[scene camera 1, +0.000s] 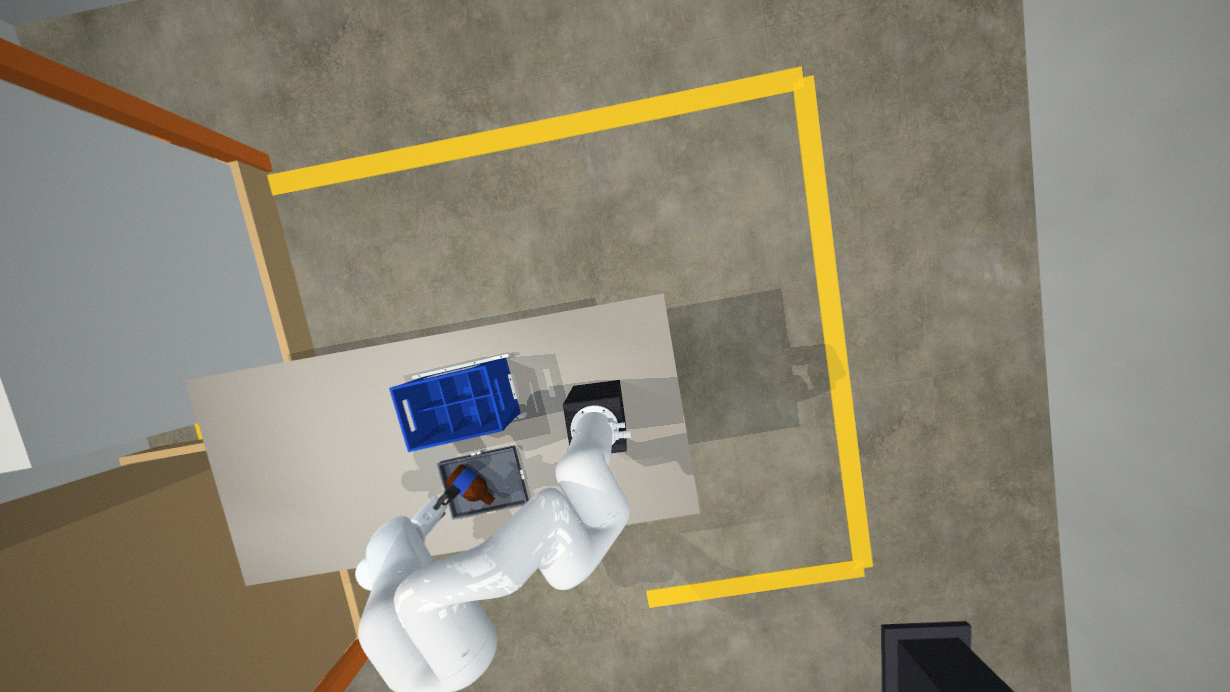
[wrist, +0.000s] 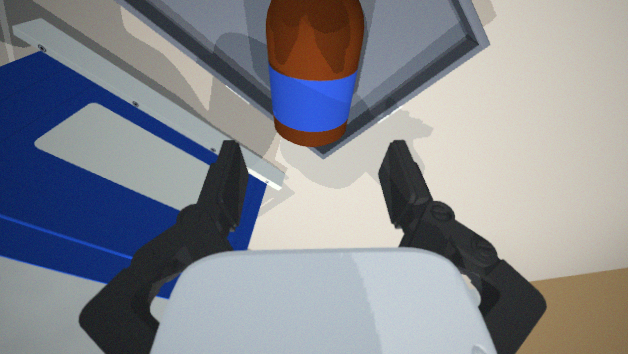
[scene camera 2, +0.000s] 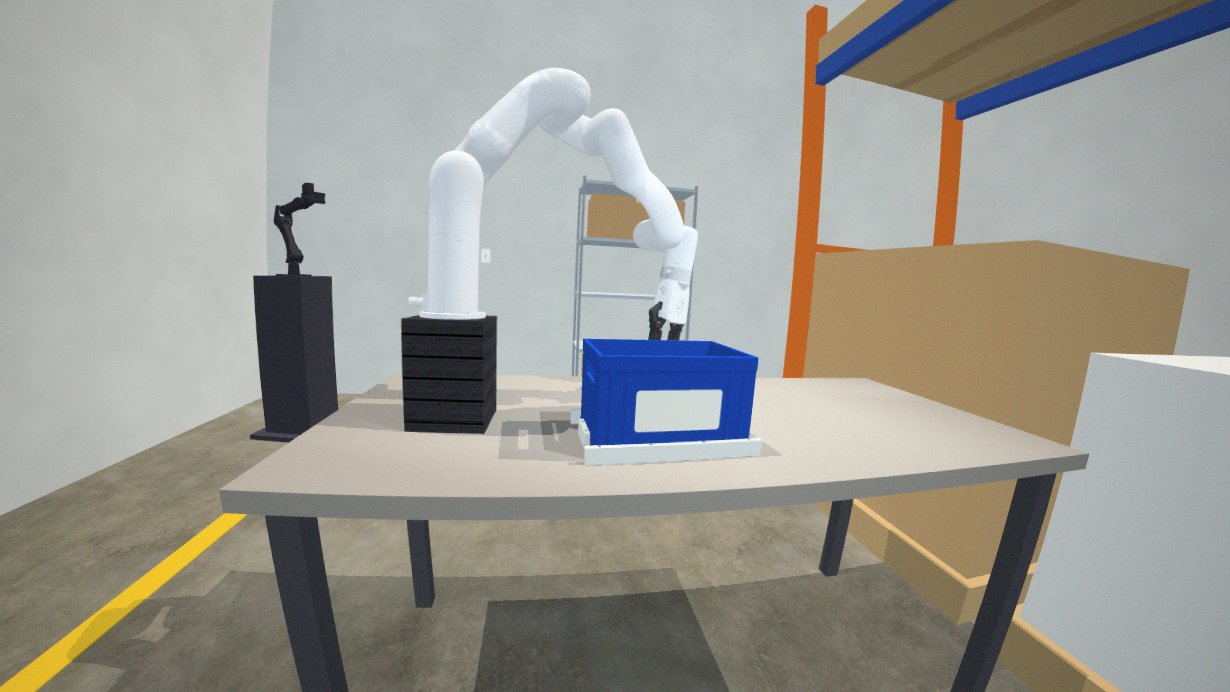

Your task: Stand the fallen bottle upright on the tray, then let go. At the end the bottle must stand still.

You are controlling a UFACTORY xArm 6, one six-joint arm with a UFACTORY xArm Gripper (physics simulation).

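Places are measured from the arm's base along level axes (x up, y left, z back), in centimetres.
Pixels of known places: gripper, between the fingertips: [scene camera 1: 448,499] [wrist: 314,157]; arm's base, origin of its link: [scene camera 1: 594,428] [scene camera 2: 452,316].
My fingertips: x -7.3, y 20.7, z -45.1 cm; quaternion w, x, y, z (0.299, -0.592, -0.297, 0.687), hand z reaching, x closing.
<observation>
For each thing: its top centre in the pictures, then the offset to it from my fingertips. Level surfaces: height alone.
- brown bottle, centre of its top: [wrist: 309,64] [scene camera 1: 467,493] dx -5.6, dy +1.4, dz +3.1 cm
- grey tray, centre of its top: [wrist: 296,14] [scene camera 1: 482,484] dx -10.9, dy +1.2, dz +5.4 cm
- tall blue crate with compartments, centre of its top: [wrist: 82,264] [scene camera 2: 665,347] [scene camera 1: 446,409] dx +4.0, dy -27.6, dz +4.5 cm
- same table, height of its surface: dx -13.5 cm
The brown bottle [scene camera 1: 465,481] [wrist: 314,45] with a blue label lies on its side in the grey tray [scene camera 1: 505,468] [wrist: 484,44]. Its neck points to the lower right in scene camera 1, and its base faces my fingers in the wrist view, close to a tray corner. My gripper [scene camera 1: 455,489] [scene camera 2: 665,333] [wrist: 314,157] is open, with nothing between its fingers. The fingertips are just short of the bottle's base, one to each side of it in the wrist view. In scene camera 2 the bottle and tray are hidden behind the crate.
A tall blue crate with compartments [scene camera 1: 509,421] [scene camera 2: 610,404] [wrist: 60,190] stands right beside the tray, with a white rail [scene camera 2: 670,451] [wrist: 140,97] along its foot. The robot's black base block [scene camera 1: 593,395] [scene camera 2: 447,374] stands on the same table [scene camera 1: 602,335] [scene camera 2: 860,430] [wrist: 310,215].
</observation>
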